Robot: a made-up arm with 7 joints.
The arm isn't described. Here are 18 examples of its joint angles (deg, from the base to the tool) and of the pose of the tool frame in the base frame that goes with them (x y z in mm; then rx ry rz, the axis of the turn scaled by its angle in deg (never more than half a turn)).
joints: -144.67 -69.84 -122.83 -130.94 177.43 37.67 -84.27
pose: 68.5 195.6 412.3 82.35 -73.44 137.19
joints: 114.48 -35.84 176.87 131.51 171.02 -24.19 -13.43
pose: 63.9 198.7 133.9 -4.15 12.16 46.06
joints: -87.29 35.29 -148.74 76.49 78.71 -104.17 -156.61
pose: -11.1 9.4 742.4 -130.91 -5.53 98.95
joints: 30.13 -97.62 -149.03 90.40 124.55 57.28 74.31
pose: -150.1 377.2 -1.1 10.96 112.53 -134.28
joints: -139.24 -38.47 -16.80 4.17 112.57 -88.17 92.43
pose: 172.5 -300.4 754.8 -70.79 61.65 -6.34
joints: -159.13 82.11 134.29 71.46 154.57 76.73 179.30
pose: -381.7 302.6 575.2 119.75 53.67 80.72
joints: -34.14 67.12 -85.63 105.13 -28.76 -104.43 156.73
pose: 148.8 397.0 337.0 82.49 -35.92 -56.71
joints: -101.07 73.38 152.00 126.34 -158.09 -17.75 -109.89
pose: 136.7 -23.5 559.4 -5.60 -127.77 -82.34
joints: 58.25 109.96 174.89 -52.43 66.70 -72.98 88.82
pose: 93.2 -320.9 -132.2 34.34 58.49 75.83
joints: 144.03 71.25 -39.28 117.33 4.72 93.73 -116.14
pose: -33.9 -130.5 165.4 87.24 -33.49 -15.52
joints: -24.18 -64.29 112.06 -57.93 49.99 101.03 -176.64
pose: -497.8 -20.6 471.2 50.38 52.96 146.15
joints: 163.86 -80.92 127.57 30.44 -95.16 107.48 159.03
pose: 427.3 297.4 390.3 123.19 84.59 16.97
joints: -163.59 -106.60 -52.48 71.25 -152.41 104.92 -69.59
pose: 411.4 -300.2 226.8 -13.74 -29.54 46.58
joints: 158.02 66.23 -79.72 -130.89 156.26 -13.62 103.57
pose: -145.3 291.7 365.5 79.28 -50.60 34.29
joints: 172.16 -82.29 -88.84 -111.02 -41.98 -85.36 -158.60
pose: 56.8 253.7 392.2 -95.47 84.86 -31.63
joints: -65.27 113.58 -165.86 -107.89 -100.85 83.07 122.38
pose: 203.7 -10.5 2.5 -121.78 13.65 85.24
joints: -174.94 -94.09 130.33 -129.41 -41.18 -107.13 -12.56
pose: 61.6 -148.2 293.4 -33.60 17.99 -159.29
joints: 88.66 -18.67 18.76 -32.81 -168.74 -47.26 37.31
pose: -6.2 321.6 864.9 163.57 41.66 15.09
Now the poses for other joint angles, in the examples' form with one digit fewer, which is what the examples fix.
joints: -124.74 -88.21 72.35 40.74 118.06 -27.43 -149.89
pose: 536 -319 431 -61.8 -115.3 23.1
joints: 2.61 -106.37 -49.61 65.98 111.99 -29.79 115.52
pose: -454 319 355 56.7 91.7 -67.8
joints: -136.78 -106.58 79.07 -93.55 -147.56 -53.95 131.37
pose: 3 -449 59 -44.7 -7.9 -23.6
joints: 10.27 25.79 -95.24 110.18 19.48 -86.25 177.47
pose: 131 273 596 118.5 -108.3 12.5
